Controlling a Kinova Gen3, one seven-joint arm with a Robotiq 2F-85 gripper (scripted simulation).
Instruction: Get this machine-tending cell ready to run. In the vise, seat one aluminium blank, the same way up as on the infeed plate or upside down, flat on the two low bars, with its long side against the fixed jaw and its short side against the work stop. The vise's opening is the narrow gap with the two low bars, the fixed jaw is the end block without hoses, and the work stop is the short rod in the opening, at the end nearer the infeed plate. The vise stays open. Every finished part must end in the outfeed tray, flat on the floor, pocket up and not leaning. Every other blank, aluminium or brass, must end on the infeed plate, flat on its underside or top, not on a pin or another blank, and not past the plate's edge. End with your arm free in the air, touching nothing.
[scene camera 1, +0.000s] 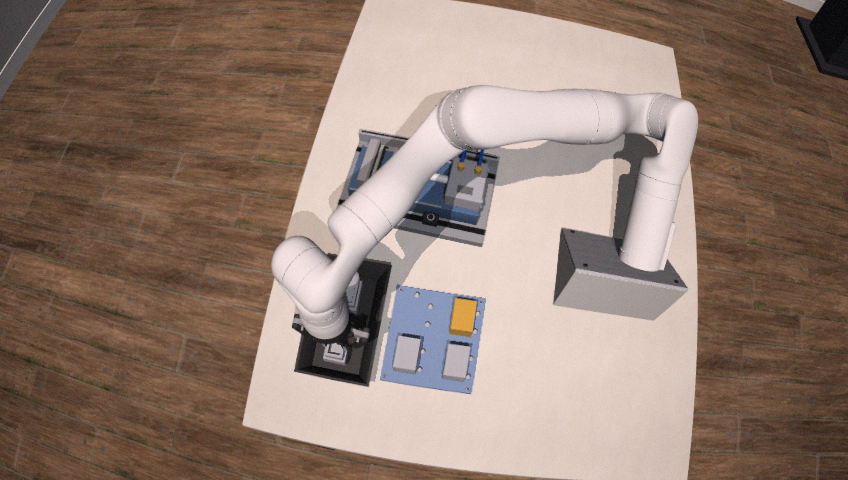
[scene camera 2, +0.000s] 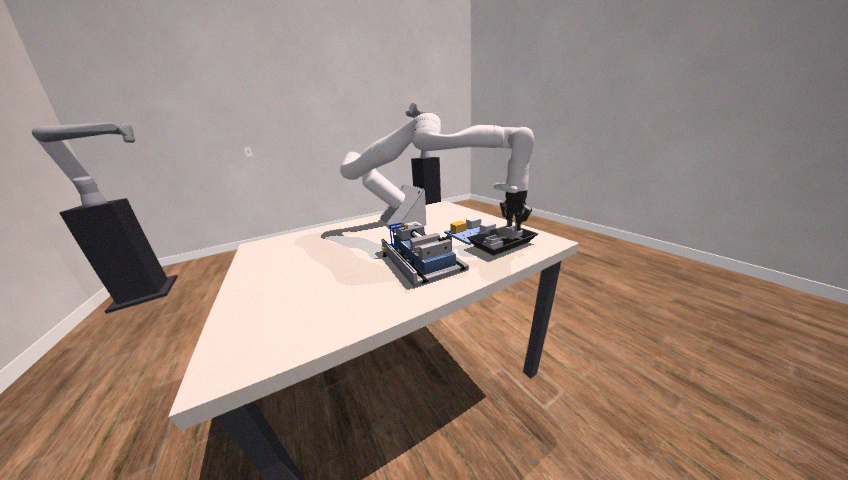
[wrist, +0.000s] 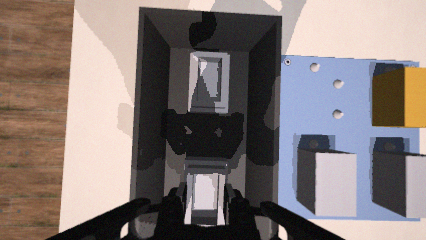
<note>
I see my gripper (scene camera 1: 336, 344), a brass blank (scene camera 1: 462, 322) and an aluminium blank (scene camera 1: 457, 357).
My gripper shows as well in scene camera 2 (scene camera 2: 513, 230) and in the wrist view (wrist: 205, 193).
</note>
